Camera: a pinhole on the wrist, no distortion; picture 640 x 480 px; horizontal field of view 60.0 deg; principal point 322.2 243.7 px. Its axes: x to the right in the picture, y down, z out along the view. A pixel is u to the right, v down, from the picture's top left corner.
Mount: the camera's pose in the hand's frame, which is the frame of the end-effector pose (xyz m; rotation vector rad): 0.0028 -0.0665 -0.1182 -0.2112 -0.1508 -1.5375
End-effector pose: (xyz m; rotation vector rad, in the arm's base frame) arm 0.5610 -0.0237 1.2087 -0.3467 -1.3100 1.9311
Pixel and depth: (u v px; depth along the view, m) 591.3 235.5 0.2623
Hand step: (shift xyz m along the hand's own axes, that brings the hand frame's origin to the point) 0.0120 -0.1302 0.1662
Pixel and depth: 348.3 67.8 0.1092
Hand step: -0.0278 -0.0471 -0.0094
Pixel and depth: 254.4 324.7 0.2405
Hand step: 0.0455 0.0181 0.1075
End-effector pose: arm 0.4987 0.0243 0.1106 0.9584 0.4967 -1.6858
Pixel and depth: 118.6 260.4 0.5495
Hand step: 0.0328 0.2565 0.3694
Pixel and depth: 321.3 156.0 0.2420
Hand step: -0.0269 -0.0113 0.1187
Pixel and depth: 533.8 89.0 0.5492
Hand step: -0.1247 -0.1476 0.4702
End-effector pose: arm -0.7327 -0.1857 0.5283 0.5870 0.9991 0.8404
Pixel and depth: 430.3 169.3 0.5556
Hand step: -0.0489 -0.0459 0.4500
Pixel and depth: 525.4 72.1 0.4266
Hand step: -0.1094 -0.1234 0.3379
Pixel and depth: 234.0 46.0 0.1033
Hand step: -0.0308 -0.0275 -0.0200
